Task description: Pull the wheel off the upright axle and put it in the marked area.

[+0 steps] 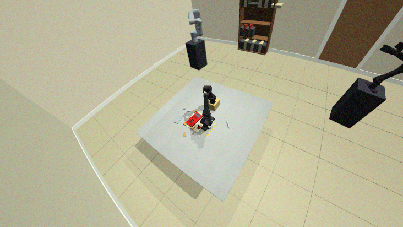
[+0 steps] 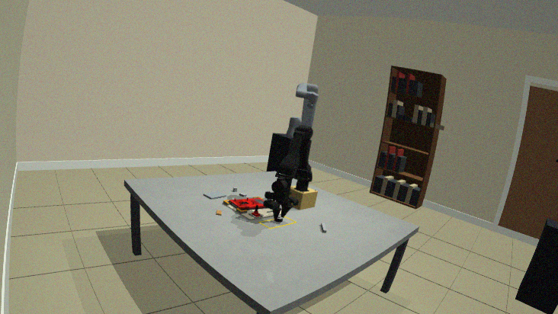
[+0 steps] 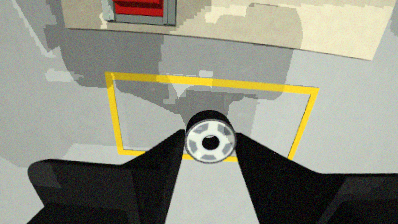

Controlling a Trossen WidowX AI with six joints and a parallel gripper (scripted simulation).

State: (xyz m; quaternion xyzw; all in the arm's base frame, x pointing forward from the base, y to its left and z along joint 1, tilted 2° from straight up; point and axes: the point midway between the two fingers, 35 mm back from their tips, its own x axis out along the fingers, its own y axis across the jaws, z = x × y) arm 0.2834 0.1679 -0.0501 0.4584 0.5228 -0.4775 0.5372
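The wheel lies right at my gripper tip. The rest, counted from my gripper tip: grey plate (140 mm ahead, 400 mm to the right, 20 mm below).
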